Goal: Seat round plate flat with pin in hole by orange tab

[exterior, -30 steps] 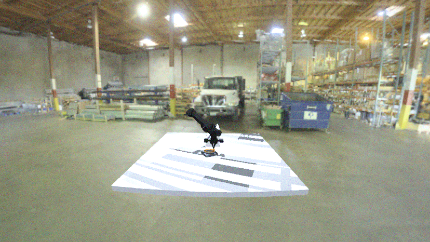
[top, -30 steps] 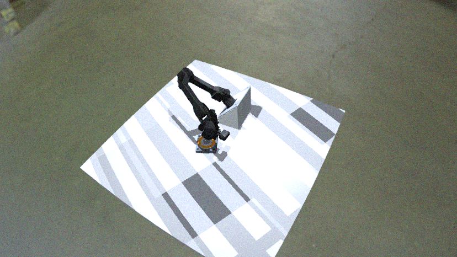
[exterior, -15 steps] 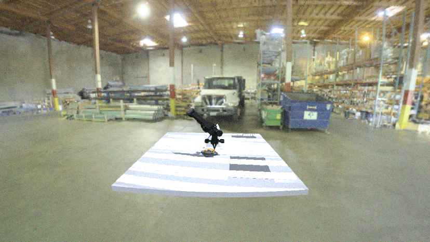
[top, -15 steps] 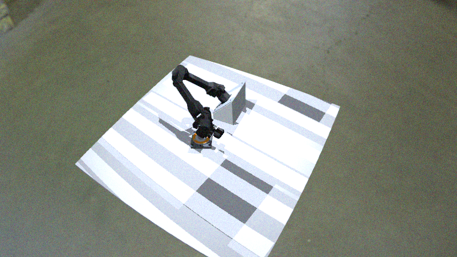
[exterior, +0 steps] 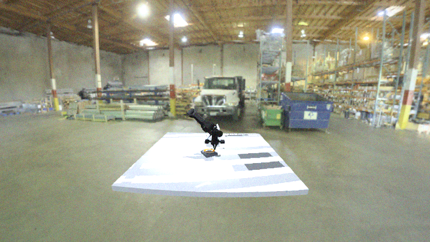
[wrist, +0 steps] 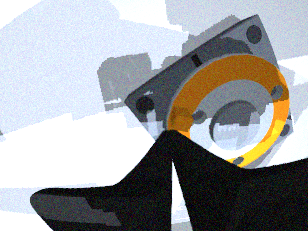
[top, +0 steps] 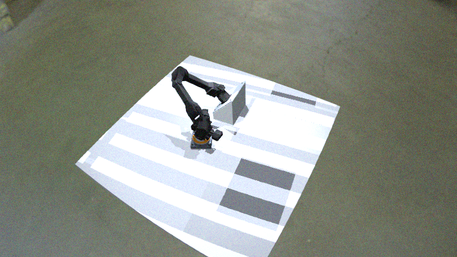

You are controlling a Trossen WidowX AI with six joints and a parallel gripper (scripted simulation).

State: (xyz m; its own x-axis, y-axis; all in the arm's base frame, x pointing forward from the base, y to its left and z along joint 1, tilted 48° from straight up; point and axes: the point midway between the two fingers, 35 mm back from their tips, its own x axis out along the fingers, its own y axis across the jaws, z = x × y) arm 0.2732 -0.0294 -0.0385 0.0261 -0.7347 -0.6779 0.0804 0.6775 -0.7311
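Right now my gripper tip is 5 cm to the left of the square grey base, 2 cm above it and 1 cm past it.
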